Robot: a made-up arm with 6 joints. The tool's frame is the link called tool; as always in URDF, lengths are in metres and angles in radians. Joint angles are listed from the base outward.
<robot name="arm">
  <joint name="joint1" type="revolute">
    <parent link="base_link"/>
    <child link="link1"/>
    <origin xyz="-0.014 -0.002 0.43"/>
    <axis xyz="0 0 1"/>
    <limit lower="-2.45" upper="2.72"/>
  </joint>
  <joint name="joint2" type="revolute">
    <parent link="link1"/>
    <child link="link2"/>
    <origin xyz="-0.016 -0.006 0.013"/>
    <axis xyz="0 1 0"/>
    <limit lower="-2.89" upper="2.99"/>
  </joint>
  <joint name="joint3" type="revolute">
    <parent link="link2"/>
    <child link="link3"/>
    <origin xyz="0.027 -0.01 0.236"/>
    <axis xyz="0 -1 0"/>
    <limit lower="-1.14" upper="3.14"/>
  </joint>
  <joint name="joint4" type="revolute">
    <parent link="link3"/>
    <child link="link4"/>
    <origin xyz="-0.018 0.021 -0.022"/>
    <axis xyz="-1 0 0"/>
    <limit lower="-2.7" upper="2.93"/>
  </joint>
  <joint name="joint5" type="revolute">
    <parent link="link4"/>
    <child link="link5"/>
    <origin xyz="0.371 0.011 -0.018"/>
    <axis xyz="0 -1 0"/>
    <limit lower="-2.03" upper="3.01"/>
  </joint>
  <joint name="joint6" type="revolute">
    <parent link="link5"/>
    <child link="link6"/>
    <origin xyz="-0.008 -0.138 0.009"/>
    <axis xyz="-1 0 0"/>
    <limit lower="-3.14" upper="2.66"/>
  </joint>
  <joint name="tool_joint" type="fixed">
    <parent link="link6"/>
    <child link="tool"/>
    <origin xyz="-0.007 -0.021 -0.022" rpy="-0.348 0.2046 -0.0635"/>
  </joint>
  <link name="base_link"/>
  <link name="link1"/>
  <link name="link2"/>
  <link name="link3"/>
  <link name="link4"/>
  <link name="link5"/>
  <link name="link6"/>
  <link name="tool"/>
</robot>
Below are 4 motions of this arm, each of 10 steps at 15 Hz.
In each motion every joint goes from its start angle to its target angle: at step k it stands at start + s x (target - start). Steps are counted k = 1, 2, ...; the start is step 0. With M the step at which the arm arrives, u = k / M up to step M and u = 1 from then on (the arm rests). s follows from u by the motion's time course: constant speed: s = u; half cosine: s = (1 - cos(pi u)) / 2; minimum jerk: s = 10 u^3 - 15 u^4 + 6 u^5.
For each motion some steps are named. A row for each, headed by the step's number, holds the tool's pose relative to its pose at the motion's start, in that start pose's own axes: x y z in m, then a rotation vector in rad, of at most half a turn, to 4 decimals.
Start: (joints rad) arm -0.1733 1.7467 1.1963 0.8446 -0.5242 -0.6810
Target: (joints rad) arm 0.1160 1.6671 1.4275 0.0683 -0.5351 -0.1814
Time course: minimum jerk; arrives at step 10
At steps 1, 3, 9, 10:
1: -0.0006 0.0003 0.0006 -0.0001 -0.0024 0.0032
3: -0.0105 0.0071 0.0116 -0.0029 -0.0467 0.0631
9: -0.0656 0.0816 0.0673 -0.0742 -0.3446 0.4405
10: -0.0663 0.0827 0.0678 -0.0753 -0.3482 0.4448

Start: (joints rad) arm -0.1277 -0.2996 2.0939 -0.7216 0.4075 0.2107
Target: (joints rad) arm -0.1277 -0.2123 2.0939 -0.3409 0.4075 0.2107
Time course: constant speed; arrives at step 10
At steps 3, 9, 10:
3: -0.0044 -0.0149 0.0010 -0.1165 0.0027 0.0123
9: -0.0128 -0.0395 0.0067 -0.3483 0.0093 0.0457
10: -0.0141 -0.0428 0.0081 -0.3868 0.0104 0.0524

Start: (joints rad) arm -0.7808 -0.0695 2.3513 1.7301 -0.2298 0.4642
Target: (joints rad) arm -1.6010 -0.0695 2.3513 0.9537 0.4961 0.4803
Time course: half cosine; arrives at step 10
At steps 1, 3, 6, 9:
1: -0.0015 -0.0030 0.0018 0.0105 -0.0220 -0.0225
3: -0.0134 -0.0235 0.0165 0.0859 -0.1898 -0.1871
6: -0.0467 -0.0629 0.0654 0.2610 -0.6312 -0.5642
9: -0.0755 -0.0802 0.1106 0.3887 -0.9645 -0.7935

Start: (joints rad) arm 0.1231 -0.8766 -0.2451 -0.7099 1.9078 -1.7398
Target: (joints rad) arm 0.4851 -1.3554 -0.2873 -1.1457 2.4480 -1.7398
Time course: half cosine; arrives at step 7
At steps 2, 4, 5, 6, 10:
2: 0.0133 0.0118 -0.0232 0.0178 -0.1708 0.1037
4: 0.0518 0.0437 -0.0636 0.0006 -0.5751 0.2933
5: 0.0734 0.0606 -0.0759 -0.0360 -0.7723 0.3597
6: 0.0894 0.0727 -0.0817 -0.0723 -0.9091 0.3959
10: 0.0952 0.0771 -0.0832 -0.0874 -0.9579 0.4068

